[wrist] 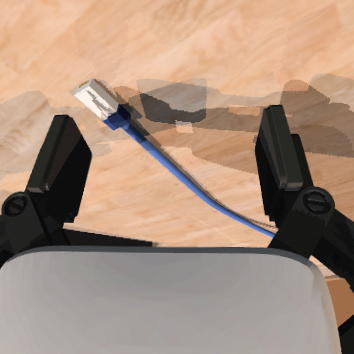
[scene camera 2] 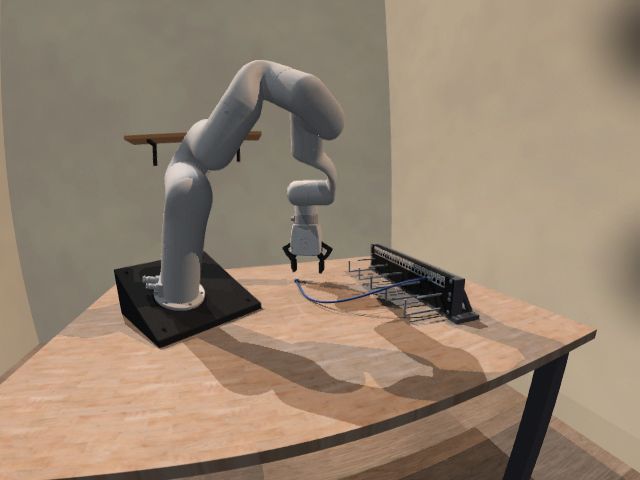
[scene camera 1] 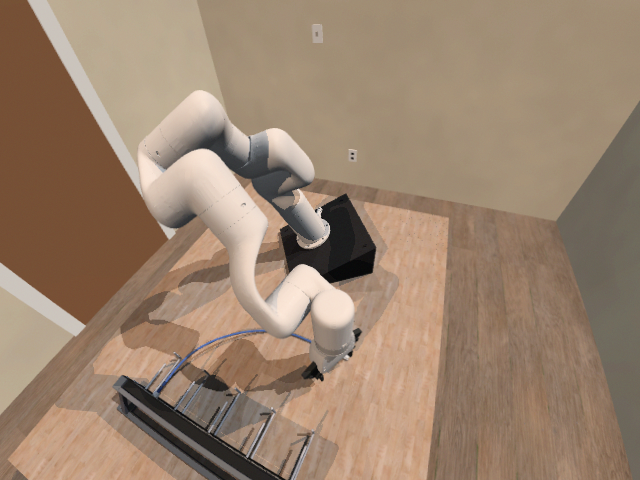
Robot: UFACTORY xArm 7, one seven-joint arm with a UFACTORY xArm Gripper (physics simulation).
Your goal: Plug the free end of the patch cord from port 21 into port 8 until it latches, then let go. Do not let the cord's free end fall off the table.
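Places are measured from the arm's base along level axes (x right, y up, z back), in metres.
Pixels of known places: gripper, fingertip midpoint: (wrist: 167, 129) (scene camera 2: 307, 272) (scene camera 1: 333, 363); arm's base, link origin: (scene camera 2: 179, 294) (scene camera 1: 313, 234).
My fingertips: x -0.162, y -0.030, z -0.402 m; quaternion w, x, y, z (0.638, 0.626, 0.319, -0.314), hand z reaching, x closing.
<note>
Ahead of a thing's pixels: the offset from my fingertips to its top centre. Level surfaces: height alone.
The blue patch cord (scene camera 1: 222, 338) (scene camera 2: 336, 299) (wrist: 175, 173) runs in a curve from the black patch panel {dx +0.220, dy +0.070, dz -0.203 m} (scene camera 1: 178, 417) (scene camera 2: 457, 294) across the table. Its free end, a clear plug {dx -0.018, dy -0.019, dz +0.036 m} (scene camera 1: 347, 357) (scene camera 2: 296, 280) (wrist: 97, 100) with a blue boot, lies at the upper left in the wrist view, pointing up and left. My gripper (scene camera 1: 334, 356) (scene camera 2: 307, 270) (wrist: 167, 129) is open and empty, pointing down above the table near the plug. In the wrist view the plug lies beyond the left fingertip, and the cord slants across the gap between the fingers. Port numbers are too small to read.
Several thin metal cable-support bars (scene camera 1: 261, 434) (scene camera 2: 423, 298) stick out from the panel on the cord's side. The black base block (scene camera 1: 348, 242) (scene camera 2: 227, 304) carries the arm. The wooden table {dy -0.031 m} (scene camera 1: 408, 310) (scene camera 2: 129, 408) has a front edge in scene camera 2. A wall shelf (scene camera 2: 253, 135) hangs behind the arm.
</note>
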